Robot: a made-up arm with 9 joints. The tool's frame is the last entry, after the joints.
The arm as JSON. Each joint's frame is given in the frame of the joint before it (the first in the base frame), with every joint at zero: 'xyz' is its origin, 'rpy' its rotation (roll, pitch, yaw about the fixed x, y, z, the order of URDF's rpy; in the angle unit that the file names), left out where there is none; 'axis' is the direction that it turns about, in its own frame. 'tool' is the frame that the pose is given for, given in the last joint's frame.
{
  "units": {
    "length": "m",
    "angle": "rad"
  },
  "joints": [
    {
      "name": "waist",
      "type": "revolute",
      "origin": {
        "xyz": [
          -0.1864,
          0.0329,
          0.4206
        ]
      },
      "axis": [
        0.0,
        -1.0,
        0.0
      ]
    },
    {
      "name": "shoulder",
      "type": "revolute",
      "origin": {
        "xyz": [
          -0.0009,
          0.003,
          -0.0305
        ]
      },
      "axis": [
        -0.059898,
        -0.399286,
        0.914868
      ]
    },
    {
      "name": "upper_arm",
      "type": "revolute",
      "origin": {
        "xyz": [
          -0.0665,
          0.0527,
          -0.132
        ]
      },
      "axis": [
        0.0,
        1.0,
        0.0
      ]
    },
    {
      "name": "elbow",
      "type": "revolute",
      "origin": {
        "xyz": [
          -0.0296,
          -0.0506,
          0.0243
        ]
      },
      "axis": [
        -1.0,
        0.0,
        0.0
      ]
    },
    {
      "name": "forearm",
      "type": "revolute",
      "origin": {
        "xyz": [
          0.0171,
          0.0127,
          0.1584
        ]
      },
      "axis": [
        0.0,
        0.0,
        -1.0
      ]
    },
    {
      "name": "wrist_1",
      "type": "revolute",
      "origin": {
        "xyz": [
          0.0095,
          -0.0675,
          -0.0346
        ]
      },
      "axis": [
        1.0,
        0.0,
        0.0
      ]
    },
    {
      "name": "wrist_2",
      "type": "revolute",
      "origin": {
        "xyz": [
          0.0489,
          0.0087,
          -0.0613
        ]
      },
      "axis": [
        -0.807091,
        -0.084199,
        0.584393
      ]
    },
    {
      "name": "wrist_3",
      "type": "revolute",
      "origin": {
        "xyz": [
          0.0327,
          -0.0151,
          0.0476
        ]
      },
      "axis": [
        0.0,
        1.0,
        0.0
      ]
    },
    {
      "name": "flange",
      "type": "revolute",
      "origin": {
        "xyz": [
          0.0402,
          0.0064,
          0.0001
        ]
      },
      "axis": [
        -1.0,
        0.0,
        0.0
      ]
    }
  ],
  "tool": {
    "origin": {
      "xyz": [
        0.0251,
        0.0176,
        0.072
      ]
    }
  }
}
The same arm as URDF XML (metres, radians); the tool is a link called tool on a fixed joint. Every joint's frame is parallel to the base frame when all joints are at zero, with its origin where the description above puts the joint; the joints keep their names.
<robot name="arm">
  <link name="base"/>
  <link name="link1"/>
  <link name="link2"/>
  <link name="link3"/>
  <link name="link4"/>
  <link name="link5"/>
  <link name="link6"/>
  <link name="link7"/>
  <link name="link8"/>
  <link name="link9"/>
  <link name="tool"/>
  <joint name="waist" type="continuous">
    <parent link="base"/>
    <child link="link1"/>
    <origin xyz="-0.1864 0.0329 0.4206"/>
    <axis xyz="0 -1 0"/>
  </joint>
  <joint name="shoulder" type="continuous">
    <parent link="link1"/>
    <child link="link2"/>
    <origin xyz="-0.0009 0.003 -0.0305"/>
    <axis xyz="-0.059898 -0.399286 0.914868"/>
  </joint>
  <joint name="upper_arm" type="continuous">
    <parent link="link2"/>
    <child link="link3"/>
    <origin xyz="-0.0665 0.0527 -0.132"/>
    <axis xyz="0 1 0"/>
  </joint>
  <joint name="elbow" type="continuous">
    <parent link="link3"/>
    <child link="link4"/>
    <origin xyz="-0.0296 -0.0506 0.0243"/>
    <axis xyz="-1 0 0"/>
  </joint>
  <joint name="forearm" type="continuous">
    <parent link="link4"/>
    <child link="link5"/>
    <origin xyz="0.0171 0.0127 0.1584"/>
    <axis xyz="0 0 -1"/>
  </joint>
  <joint name="wrist_1" type="continuous">
    <parent link="link5"/>
    <child link="link6"/>
    <origin xyz="0.0095 -0.0675 -0.0346"/>
    <axis xyz="1 0 0"/>
  </joint>
  <joint name="wrist_2" type="continuous">
    <parent link="link6"/>
    <child link="link7"/>
    <origin xyz="0.0489 0.0087 -0.0613"/>
    <axis xyz="-0.807091 -0.084199 0.584393"/>
  </joint>
  <joint name="wrist_3" type="continuous">
    <parent link="link7"/>
    <child link="link8"/>
    <origin xyz="0.0327 -0.0151 0.0476"/>
    <axis xyz="0 1 0"/>
  </joint>
  <joint name="flange" type="continuous">
    <parent link="link8"/>
    <child link="link9"/>
    <origin xyz="0.0402 0.0064 0.0001"/>
    <axis xyz="-1 0 0"/>
  </joint>
  <joint name="tool_fixed" type="fixed">
    <parent link="link9"/>
    <child link="tool"/>
    <origin xyz="0.0251 0.0176 0.072"/>
  </joint>
</robot>

